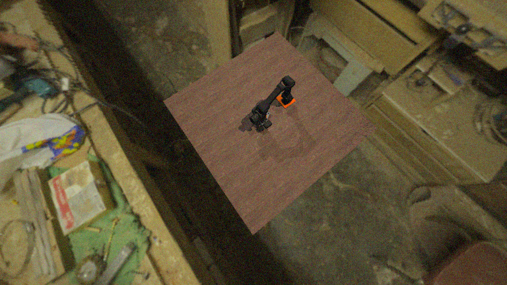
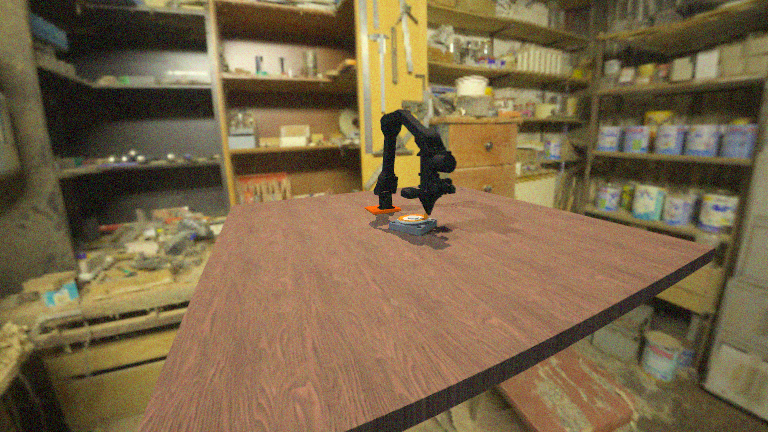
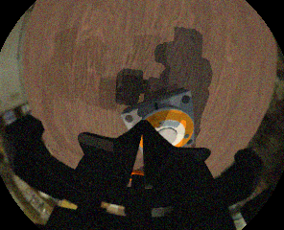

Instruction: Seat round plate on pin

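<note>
The round orange plate lies 10 mm behind my gripper tip, 30 mm to the right of it and 10 mm below it. From my gripper tip the other things lie so: grey-blue square base 20 mm behind, 50 mm to the right, 20 mm below.
</note>
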